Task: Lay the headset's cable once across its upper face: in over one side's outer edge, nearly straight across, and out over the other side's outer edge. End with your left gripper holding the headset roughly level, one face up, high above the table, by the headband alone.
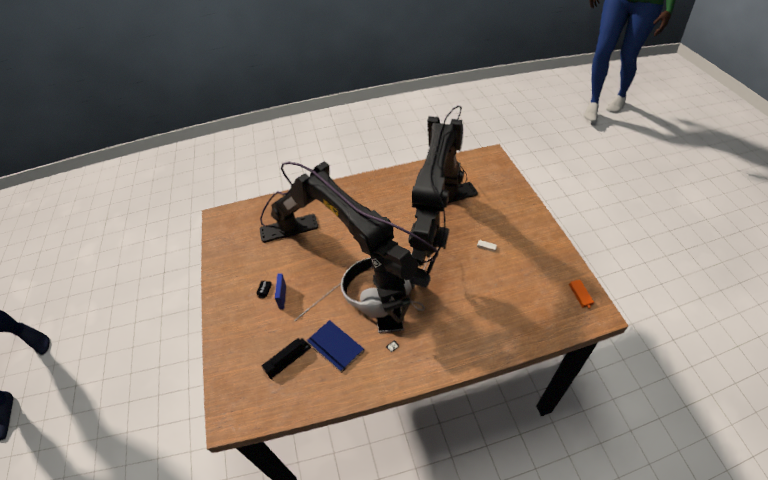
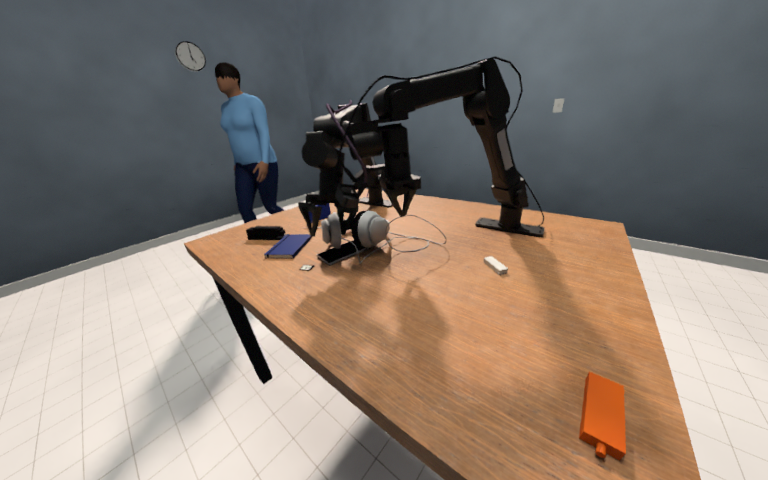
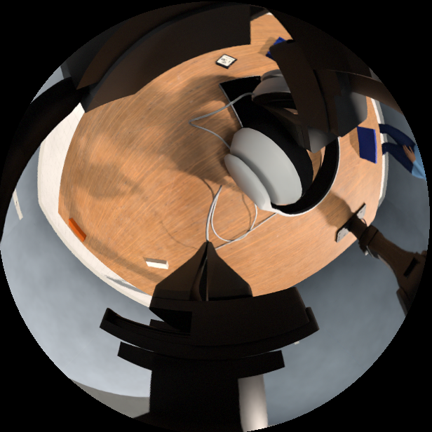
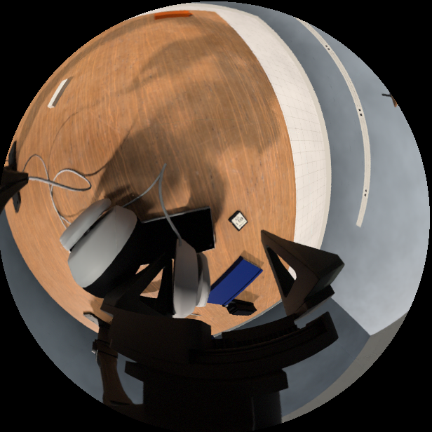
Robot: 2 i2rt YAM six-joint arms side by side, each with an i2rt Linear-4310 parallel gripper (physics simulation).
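Frame: origin at the left arm's base, x ahead, y left, z up, level; metres.
Seen in the pictures: left gripper, between the fingertips: [image 1: 429,255] [image 2: 402,216]; right gripper, between the fingertips: [image 1: 395,311] [image 2: 328,235]; left arm's base, origin of its link: [image 1: 449,195] [image 2: 508,228]; right arm's base, origin of its link: [image 1: 289,228] [image 2: 376,202].
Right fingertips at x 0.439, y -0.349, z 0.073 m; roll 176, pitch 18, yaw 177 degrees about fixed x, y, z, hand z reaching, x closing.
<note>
Pixels of each thing's top centre, then the offset from my right fingertips to it. "*": a spot on its surface instead.
- black phone, centre of its top: [image 2: 346,248] [image 1: 388,308] dx -0.058, dy -0.006, dz -0.065 m
- thin white cable, a spot on its surface: [image 2: 429,222] * dx -0.178, dy +0.192, dz +0.007 m
- blue notebook, centre of its top: [image 1: 334,344] [image 2: 289,243] dx +0.009, dy -0.183, dz -0.061 m
- black case, centre of its top: [image 1: 284,352] [image 2: 265,227] dx +0.005, dy -0.320, dz -0.033 m
- memory card, centre of its top: [image 1: 392,345] dx +0.061, dy -0.032, dz -0.071 m
- blue block, centre of its top: [image 1: 278,285] [image 2: 318,204] dx -0.208, dy -0.295, dz -0.013 m
- small black object, centre of its top: [image 1: 262,288] dx -0.251, dy -0.349, dz -0.058 m
- white stick, centre of its top: [image 2: 495,262] [image 1: 487,244] dx -0.173, dy +0.366, dz -0.061 m
- orange power bank, centre of its top: [image 2: 605,410] [image 1: 582,293] dx +0.104, dy +0.551, dz -0.058 m
The grey-white headset [image 1: 370,302] [image 2: 372,229] [image 3: 272,165] [image 4: 102,247] stands over a black phone [image 2: 338,253] [image 4: 197,230], its ear cups upright and its headband curving behind them. The thin white cable [image 2: 430,220] [image 3: 208,215] [image 4: 70,188] runs in loose loops beside the near cup. A bent stretch of it spans between the cups, in front of them. My left gripper [image 2: 403,213] [image 3: 207,246] is shut on the cable, above the table beside the near cup. My right gripper [image 4: 212,247] is open at the far cup, which shows between its fingers; contact is unclear.
A blue notebook [image 1: 335,345] [image 2: 288,245], black case [image 1: 285,357] and memory card [image 1: 392,345] lie near the headset. A blue block [image 1: 280,291] and small black object [image 1: 263,288] lie left. A white stick [image 1: 487,245] and orange power bank [image 1: 581,293] lie right.
</note>
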